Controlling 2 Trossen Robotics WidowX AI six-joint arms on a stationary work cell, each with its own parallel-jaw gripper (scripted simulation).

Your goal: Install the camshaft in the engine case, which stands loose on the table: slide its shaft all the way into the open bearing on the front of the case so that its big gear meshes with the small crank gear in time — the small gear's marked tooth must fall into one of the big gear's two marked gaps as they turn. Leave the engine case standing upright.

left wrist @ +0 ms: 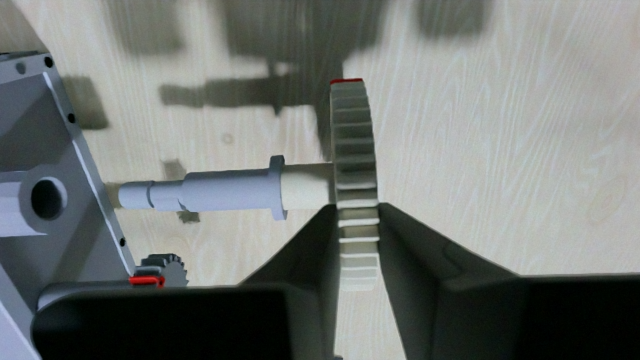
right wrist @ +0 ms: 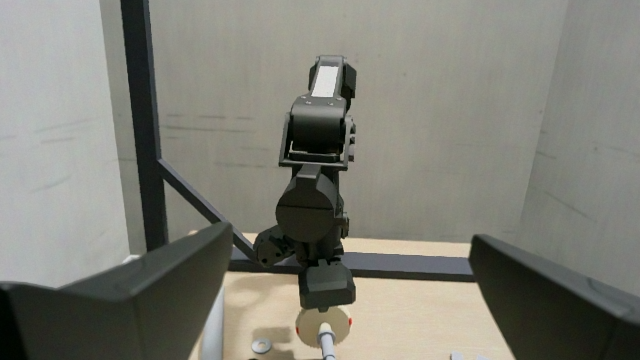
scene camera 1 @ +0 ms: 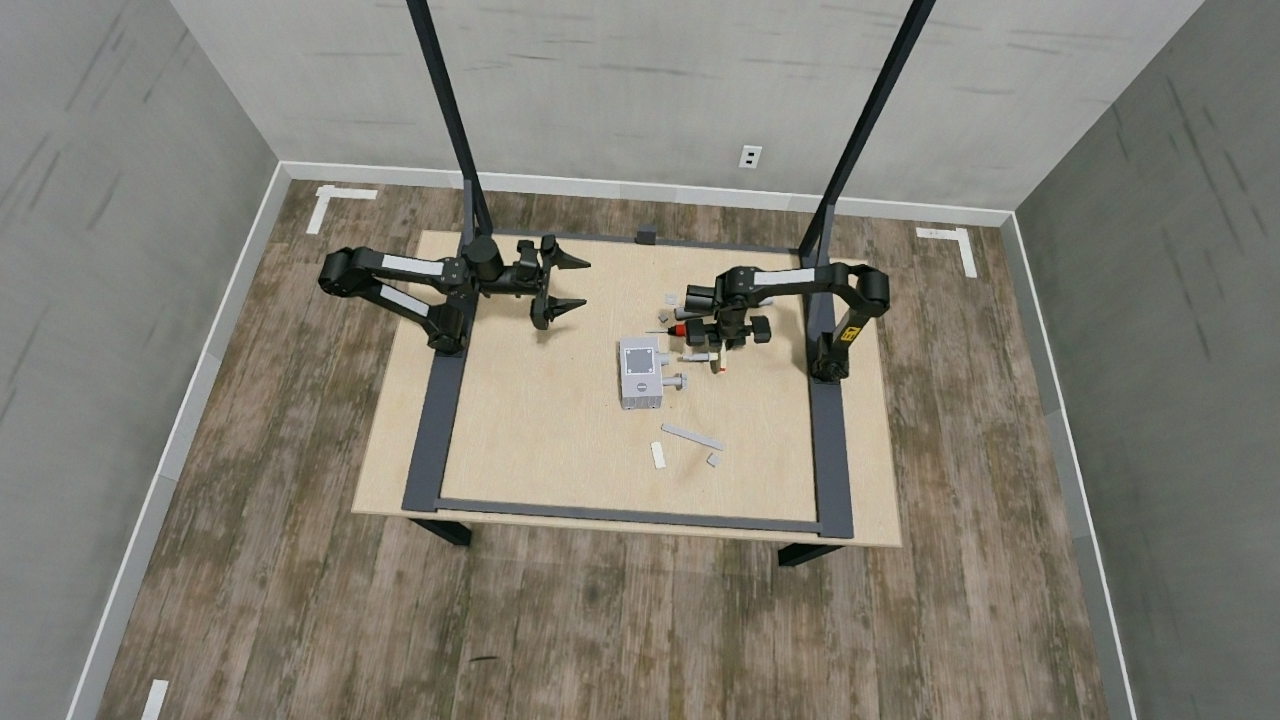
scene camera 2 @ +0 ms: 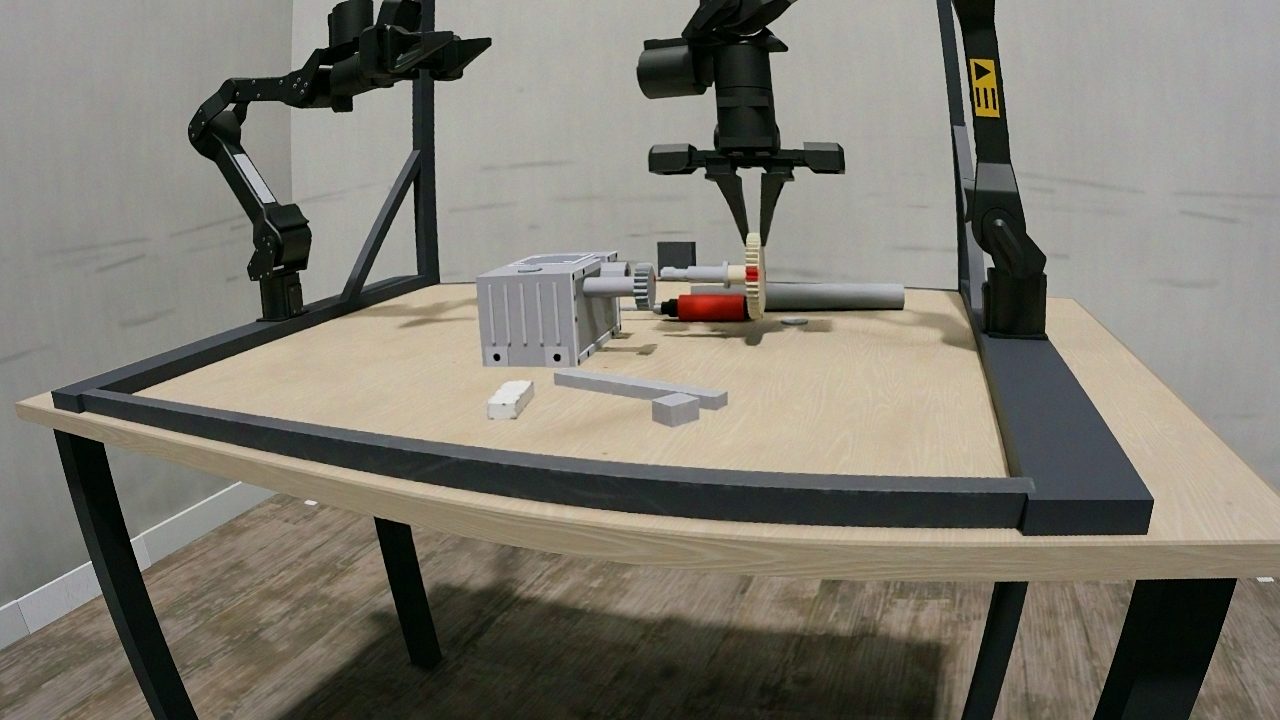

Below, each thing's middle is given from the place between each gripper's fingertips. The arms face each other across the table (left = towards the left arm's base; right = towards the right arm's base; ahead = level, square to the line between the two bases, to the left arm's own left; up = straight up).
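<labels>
My left hand is 80 mm to the left of the crank gear (scene camera 2: 644, 278), 80 mm short of it and 60 mm above it. Counting from this left hand, I find the white block (scene camera 2: 512, 397) 240 mm ahead, 130 mm to the right and 120 mm below, while the grey bar (scene camera 2: 711, 399) is 190 mm ahead, 50 mm to the right and 120 mm below. The red screwdriver (scene camera 2: 687, 307) is 100 mm to the right of my left hand, 80 mm behind it and 110 mm below it. Going by its middle, the crank gear is nearer to my left hand than to my right hand.
As for my right hand (scene camera 2: 472, 38), the crank gear is 250 mm to the left of it, 70 mm ahead of it and 280 mm below it. From my right hand the white block is 240 mm ahead, 200 mm to the left and 340 mm below; the grey bar is 190 mm ahead, 280 mm to the left and 340 mm below; and the red screwdriver is 230 mm to the left, 90 mm behind and 330 mm below.
</labels>
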